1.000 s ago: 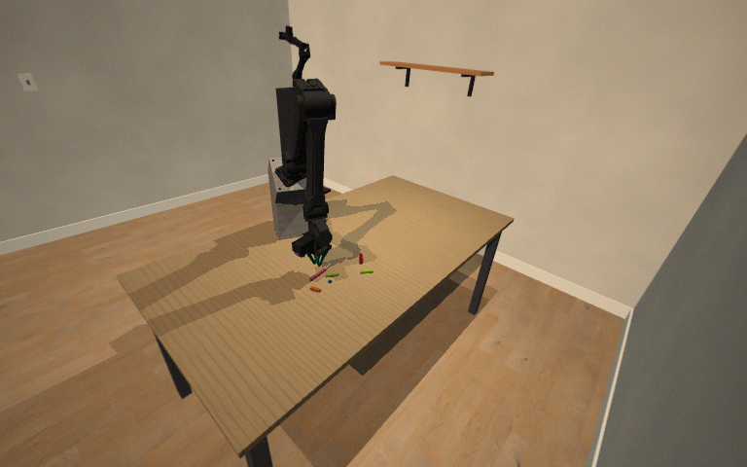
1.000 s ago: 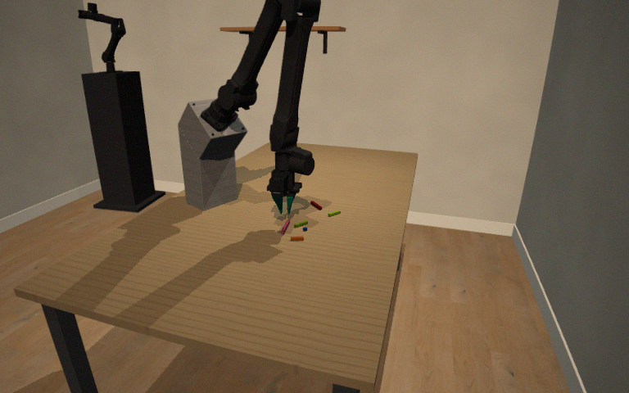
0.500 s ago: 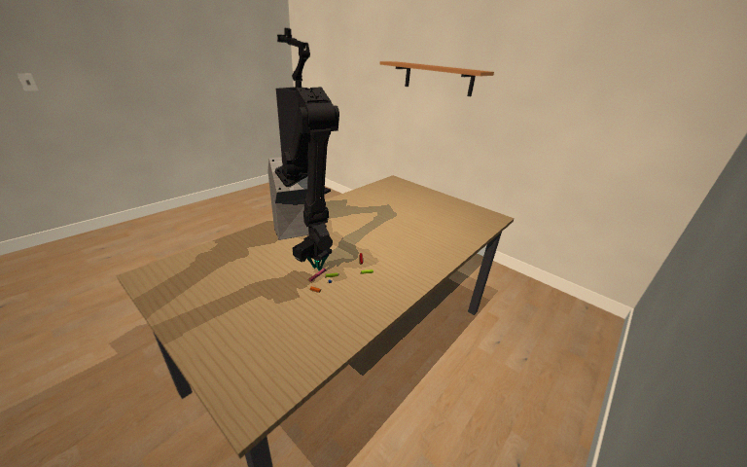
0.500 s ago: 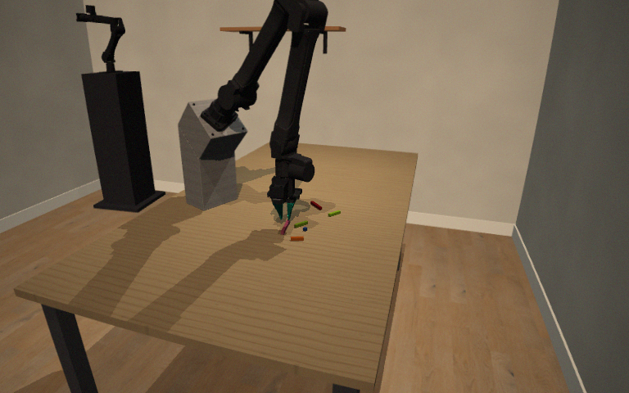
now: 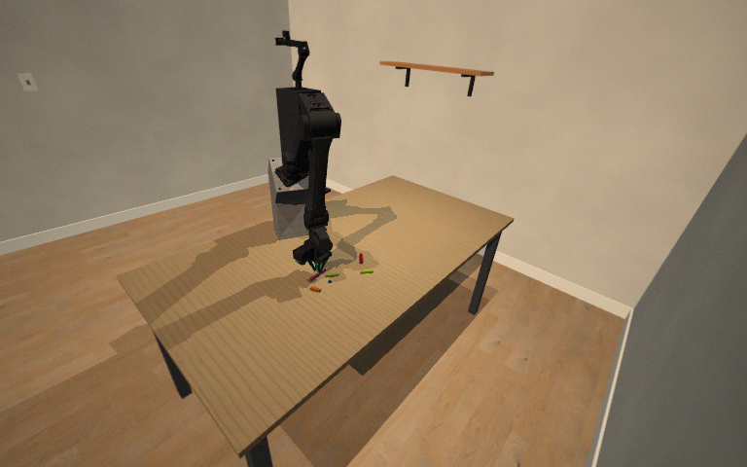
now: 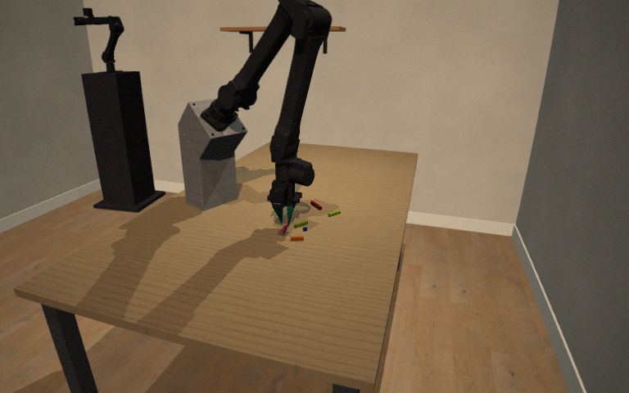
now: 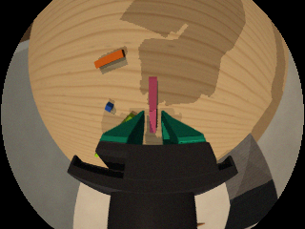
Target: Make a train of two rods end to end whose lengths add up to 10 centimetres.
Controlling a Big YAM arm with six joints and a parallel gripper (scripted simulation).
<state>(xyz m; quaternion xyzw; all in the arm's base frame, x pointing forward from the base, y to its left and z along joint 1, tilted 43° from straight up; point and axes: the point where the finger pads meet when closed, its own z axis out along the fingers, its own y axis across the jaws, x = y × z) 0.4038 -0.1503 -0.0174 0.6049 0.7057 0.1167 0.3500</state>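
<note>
My gripper is now 2 cm above the pink rod. Also, from my hand: orange rod: 7 cm to the right, 6 cm ahead, 2 cm below; then blue rod: 7 cm ahead, 2 cm below; then red rod: 21 cm to the left, 7 cm ahead, 2 cm below.
</note>
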